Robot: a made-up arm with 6 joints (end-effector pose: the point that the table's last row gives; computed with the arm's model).
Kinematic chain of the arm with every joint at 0, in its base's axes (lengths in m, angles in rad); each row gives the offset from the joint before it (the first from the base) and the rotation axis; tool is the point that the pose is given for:
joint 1: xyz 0 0 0.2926 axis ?
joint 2: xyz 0 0 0 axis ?
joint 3: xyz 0 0 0.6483 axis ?
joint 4: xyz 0 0 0 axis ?
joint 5: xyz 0.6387 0 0 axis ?
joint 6: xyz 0 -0.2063 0 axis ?
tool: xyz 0 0 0
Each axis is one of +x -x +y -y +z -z.
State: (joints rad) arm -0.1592 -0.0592 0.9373 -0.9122 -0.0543 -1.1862
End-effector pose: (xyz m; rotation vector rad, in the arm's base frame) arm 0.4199 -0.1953 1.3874 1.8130 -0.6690 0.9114
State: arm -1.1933 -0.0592 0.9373 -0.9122 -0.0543 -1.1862
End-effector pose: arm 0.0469 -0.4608 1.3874 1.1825 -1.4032 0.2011
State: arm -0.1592 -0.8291 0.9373 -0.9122 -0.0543 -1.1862
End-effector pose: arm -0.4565 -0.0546 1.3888 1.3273 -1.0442 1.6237
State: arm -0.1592 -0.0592 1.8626 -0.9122 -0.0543 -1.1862
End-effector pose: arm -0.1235 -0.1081 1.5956 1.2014 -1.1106 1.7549
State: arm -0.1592 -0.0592 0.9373 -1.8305 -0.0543 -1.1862
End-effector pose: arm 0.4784 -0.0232 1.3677 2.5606 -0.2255 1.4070
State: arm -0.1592 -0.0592 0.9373 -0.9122 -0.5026 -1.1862
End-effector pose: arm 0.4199 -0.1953 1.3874 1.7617 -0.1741 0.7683
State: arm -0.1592 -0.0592 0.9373 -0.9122 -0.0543 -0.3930
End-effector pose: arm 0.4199 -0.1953 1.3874 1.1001 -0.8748 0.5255
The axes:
joint 1: +z
joint 2: +y
joint 3: -y
joint 4: -x
joint 5: -y
joint 6: -x

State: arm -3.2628 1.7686 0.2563 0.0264 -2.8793 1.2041
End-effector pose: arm -0.6485 0.2867 -0.4721 1.5905 -0.8854 1.1210
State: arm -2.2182 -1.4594 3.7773 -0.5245 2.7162 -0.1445
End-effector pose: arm 0.1072 0.4379 -0.2400 -1.9605 -0.8701 -1.9639
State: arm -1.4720 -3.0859 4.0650 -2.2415 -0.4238 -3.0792
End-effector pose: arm 0.1769 -0.4851 0.0280 -1.7145 -0.2461 -1.3792
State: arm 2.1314 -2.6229 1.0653 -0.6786 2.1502 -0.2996
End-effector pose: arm 0.6328 -0.7059 -0.4918 -0.4431 -0.0090 1.5716
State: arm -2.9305 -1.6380 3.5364 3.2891 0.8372 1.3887
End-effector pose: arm 0.4234 -0.1180 -0.3362 -1.3387 0.7623 1.1198
